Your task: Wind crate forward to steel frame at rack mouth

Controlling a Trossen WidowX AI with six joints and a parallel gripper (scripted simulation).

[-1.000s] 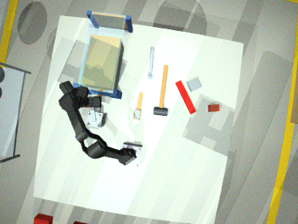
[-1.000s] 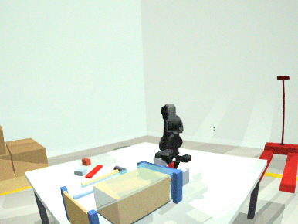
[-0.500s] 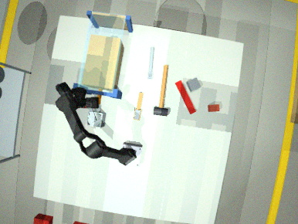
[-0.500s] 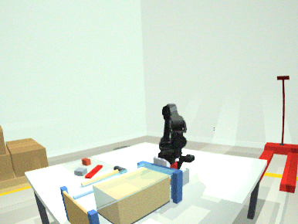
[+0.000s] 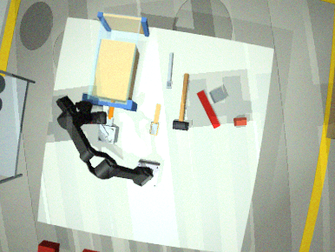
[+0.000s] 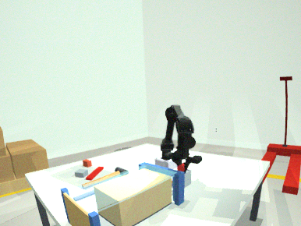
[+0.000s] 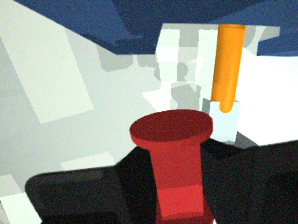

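The blue frame lies 9 cm ahead of my gripper tip, 6 cm to the right of it and 1 cm below it. Also, from my gripper tip: winch (9 cm behind, 8 cm to the right, 8 cm below); then winch handle (3 cm to the right, 3 cm behind, 1 cm below); then red grip (2 cm above).
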